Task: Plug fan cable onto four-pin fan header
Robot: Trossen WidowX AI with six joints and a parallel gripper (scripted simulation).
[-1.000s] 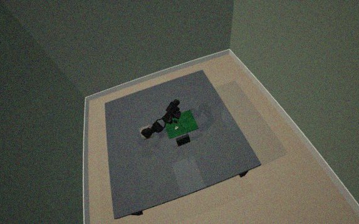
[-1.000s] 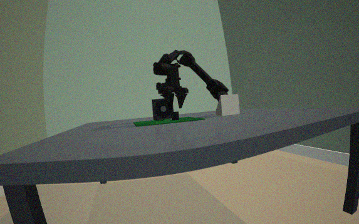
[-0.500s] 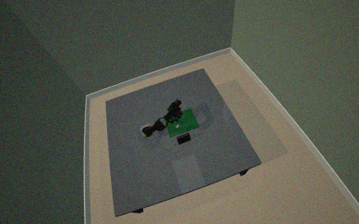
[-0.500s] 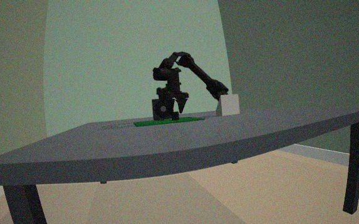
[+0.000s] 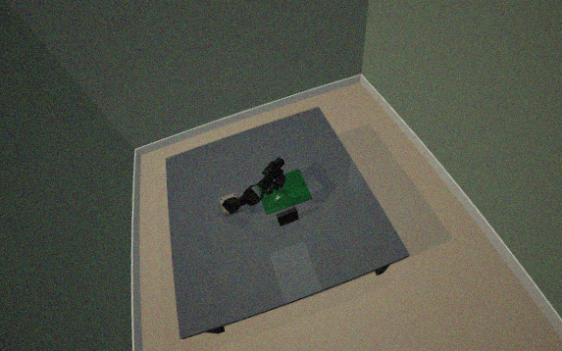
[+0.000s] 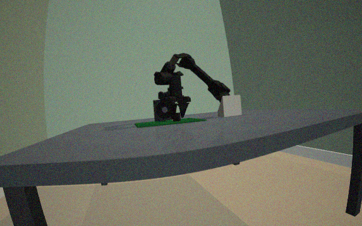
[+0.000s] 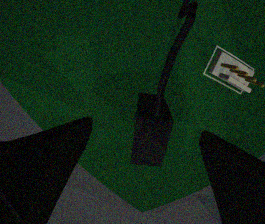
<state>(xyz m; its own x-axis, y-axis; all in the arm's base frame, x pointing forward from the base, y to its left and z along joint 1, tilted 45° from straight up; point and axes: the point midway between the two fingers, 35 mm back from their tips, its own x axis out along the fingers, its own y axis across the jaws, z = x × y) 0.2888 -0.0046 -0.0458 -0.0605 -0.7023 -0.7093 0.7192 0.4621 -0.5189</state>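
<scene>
The white fan header is 10 mm behind my gripper tip, 70 mm to the right of it and 20 mm below it. Also, from my gripper tip: green board 40 mm ahead, 40 mm to the right, 30 mm below; black fan 10 mm ahead, 240 mm to the right, 40 mm above; black plug 10 mm ahead, 10 mm to the right, 10 mm above.
</scene>
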